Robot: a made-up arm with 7 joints. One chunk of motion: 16 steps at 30 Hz.
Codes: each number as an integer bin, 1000 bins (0 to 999) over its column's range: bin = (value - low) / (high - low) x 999, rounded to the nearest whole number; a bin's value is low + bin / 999 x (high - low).
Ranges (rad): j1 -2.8..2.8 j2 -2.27..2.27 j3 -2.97..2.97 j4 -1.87..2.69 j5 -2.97..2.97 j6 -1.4..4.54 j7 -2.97..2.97
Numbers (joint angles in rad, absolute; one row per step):
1: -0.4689 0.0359 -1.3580 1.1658 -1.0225 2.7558 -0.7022
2: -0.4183 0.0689 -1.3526 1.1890 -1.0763 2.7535 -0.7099
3: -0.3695 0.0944 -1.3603 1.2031 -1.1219 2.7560 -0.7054
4: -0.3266 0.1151 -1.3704 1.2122 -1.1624 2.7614 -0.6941
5: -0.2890 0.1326 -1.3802 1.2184 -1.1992 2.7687 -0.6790
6: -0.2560 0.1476 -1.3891 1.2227 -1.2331 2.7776 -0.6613
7: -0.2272 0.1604 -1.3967 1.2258 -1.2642 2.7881 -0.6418
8: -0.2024 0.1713 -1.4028 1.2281 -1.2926 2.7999 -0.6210
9: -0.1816 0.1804 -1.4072 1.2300 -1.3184 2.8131 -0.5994
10: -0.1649 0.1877 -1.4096 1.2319 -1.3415 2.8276 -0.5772
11: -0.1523 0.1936 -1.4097 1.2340 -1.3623 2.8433 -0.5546
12: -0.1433 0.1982 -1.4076 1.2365 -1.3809 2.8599 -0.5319
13: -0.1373 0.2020 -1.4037 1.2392 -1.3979 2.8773 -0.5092
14: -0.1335 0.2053 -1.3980 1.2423 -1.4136 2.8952 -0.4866
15: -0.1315 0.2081 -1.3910 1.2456 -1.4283 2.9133 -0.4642
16: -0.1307 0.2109 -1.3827 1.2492 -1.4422 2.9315 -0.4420
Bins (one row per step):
1: 416 507 271 665 328 699 381
2: 425 515 272 670 318 699 380
3: 434 520 271 673 311 699 381
4: 441 525 269 675 304 700 383
5: 448 529 267 677 298 701 385
6: 454 532 266 678 292 703 388
7: 459 535 265 678 287 704 392
8: 463 537 264 679 282 706 395
9: 467 539 263 679 278 709 399
10: 470 541 262 680 274 711 402
11: 472 542 262 680 270 714 406
12: 474 543 263 681 267 716 410
13: 475 544 263 681 264 719 414
14: 476 545 264 682 262 722 418
15: 476 545 266 683 259 725 421
16: 476 546 267 683 257 728 425

